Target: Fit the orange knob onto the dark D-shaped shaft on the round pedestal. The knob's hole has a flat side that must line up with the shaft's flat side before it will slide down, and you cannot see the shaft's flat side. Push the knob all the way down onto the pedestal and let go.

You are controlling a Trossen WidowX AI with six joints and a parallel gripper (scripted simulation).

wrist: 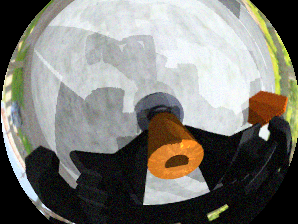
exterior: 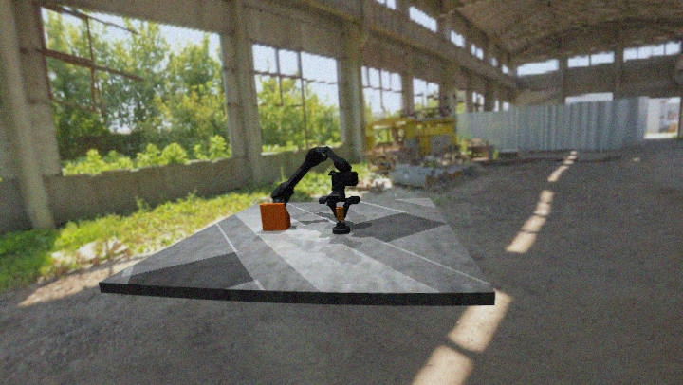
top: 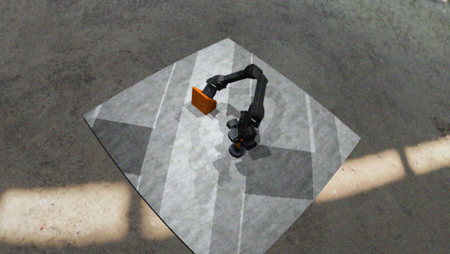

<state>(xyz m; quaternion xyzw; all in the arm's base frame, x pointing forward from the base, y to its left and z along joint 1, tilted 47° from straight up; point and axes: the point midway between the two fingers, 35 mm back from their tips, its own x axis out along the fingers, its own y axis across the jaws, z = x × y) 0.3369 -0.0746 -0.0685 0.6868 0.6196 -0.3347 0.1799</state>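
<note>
Right now the orange knob is 2 cm above my gripper tip. Also, from my gripper tip: dark round pedestal: 4 cm below.
</note>
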